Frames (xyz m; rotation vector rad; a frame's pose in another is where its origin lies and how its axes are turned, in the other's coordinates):
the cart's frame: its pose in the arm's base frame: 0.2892 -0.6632 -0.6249 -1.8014 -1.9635 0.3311
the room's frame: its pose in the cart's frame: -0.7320 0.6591 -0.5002 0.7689 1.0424 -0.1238
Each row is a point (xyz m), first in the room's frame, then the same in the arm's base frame.
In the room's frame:
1: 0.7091 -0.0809 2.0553
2: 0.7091 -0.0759 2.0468
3: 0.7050 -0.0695 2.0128
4: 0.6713 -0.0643 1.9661
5: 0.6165 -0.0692 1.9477
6: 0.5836 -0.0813 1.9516
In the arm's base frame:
1: 0.0657 0.2972 0.2778
2: 0.0737 0.2944 0.2727
3: 0.0978 0.2731 0.2594
4: 0.1131 0.2294 0.2248
5: 0.0919 0.1897 0.1881
6: 0.0651 0.1707 0.1753

